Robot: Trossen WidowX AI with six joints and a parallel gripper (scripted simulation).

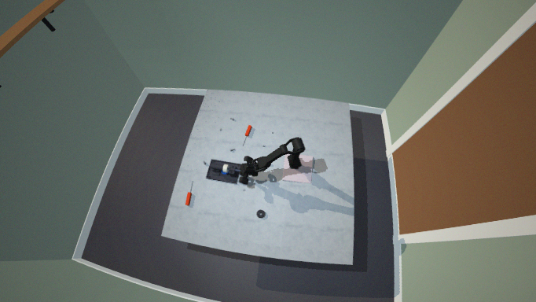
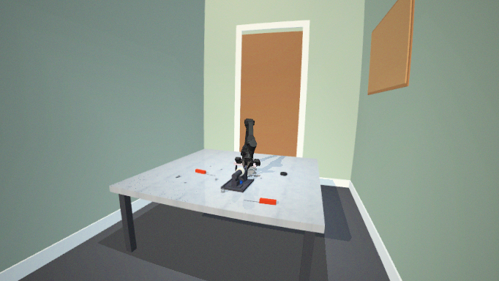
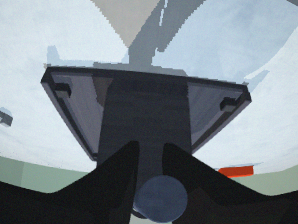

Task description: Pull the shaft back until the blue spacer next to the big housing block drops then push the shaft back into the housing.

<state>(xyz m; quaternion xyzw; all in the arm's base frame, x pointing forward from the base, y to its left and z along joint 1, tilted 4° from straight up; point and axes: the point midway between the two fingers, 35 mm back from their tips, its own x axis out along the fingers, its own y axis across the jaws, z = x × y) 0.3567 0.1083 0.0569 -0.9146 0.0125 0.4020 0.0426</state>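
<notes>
The baseplate lies 13 cm ahead of my gripper tip, 1 cm to the right of it and 1 cm below it.
</notes>
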